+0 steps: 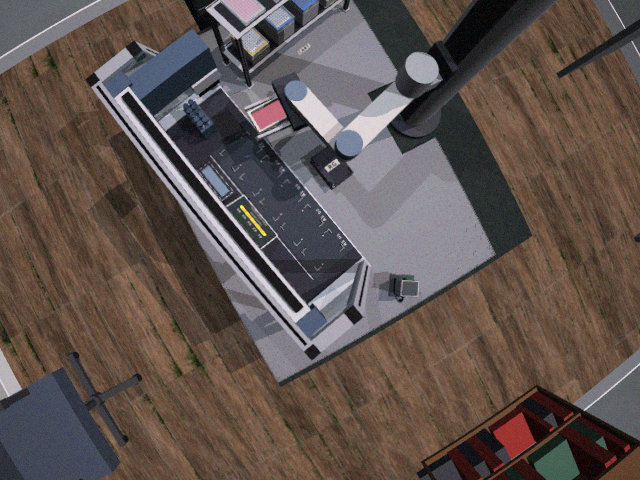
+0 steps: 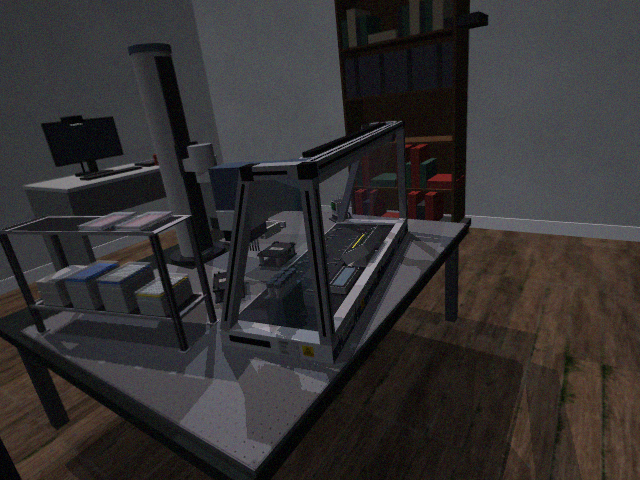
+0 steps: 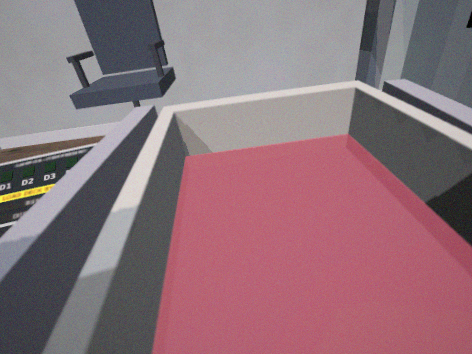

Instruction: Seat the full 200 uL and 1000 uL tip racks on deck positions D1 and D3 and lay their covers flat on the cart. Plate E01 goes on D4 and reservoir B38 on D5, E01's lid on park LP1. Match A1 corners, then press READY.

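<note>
My gripper (image 1: 253,124) (image 3: 266,113) is shut on the reservoir (image 1: 267,114) (image 3: 310,240), an open pale tray with a pink inside, its sides between the fingers. It hangs level at the edge of the dark deck (image 1: 294,206) (image 2: 336,235), near the cart. On the cart's lower shelf stand a yellow-edged tip rack (image 1: 253,43) (image 2: 162,290), a blue-edged one (image 1: 279,18) (image 2: 124,276) and a blue-topped one (image 1: 305,4) (image 2: 93,272). Pink plates (image 1: 242,7) (image 2: 142,221) lie on the cart top. Labels of racks and plates are unreadable.
The cart (image 1: 239,34) (image 2: 166,289) stands beside the framed enclosure (image 2: 320,289). A blue tube block (image 1: 196,116) stands on the deck. A black block marked RG (image 1: 330,167) lies outside it. A panel with a yellow bar (image 1: 253,221) is on the deck's far side. A small device (image 1: 408,287) stands near the table edge.
</note>
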